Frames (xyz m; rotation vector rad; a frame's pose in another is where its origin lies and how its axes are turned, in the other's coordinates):
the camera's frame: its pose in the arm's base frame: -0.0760 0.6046 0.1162 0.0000 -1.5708 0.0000
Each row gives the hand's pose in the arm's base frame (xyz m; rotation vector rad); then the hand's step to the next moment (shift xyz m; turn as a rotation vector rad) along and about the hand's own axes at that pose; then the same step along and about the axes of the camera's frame.
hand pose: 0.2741 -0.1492 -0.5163 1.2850 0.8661 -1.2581
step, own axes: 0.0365 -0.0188 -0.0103 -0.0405 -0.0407 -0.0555
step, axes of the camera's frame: -0.0406 0.0062 0.0101 0.0228 0.0672 0.0366
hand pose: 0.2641 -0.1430 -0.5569 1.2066 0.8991 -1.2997
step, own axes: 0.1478 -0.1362 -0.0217 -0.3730 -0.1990 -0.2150
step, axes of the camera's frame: -0.1667 0.0058 0.1142 0.2925 0.3111 0.2065
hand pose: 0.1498 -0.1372 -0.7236 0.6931 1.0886 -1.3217
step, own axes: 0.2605 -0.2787 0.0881 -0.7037 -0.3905 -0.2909
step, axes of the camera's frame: -0.1544 -0.2322 0.2749 0.5979 0.4814 0.3782
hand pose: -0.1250 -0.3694 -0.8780 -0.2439 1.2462 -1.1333
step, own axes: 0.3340 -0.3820 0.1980 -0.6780 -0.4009 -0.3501
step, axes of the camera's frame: 0.1318 -0.5227 0.0777 0.5673 0.4807 0.4360
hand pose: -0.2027 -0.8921 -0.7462 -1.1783 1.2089 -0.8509
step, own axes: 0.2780 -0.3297 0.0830 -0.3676 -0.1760 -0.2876
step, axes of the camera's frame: 0.2496 -0.3203 -0.1674 0.2721 0.2490 0.3358
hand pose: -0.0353 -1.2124 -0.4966 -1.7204 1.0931 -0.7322
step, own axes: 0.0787 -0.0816 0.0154 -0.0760 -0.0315 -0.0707
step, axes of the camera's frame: 0.0696 -0.0519 -0.0745 0.0560 0.0463 0.0805
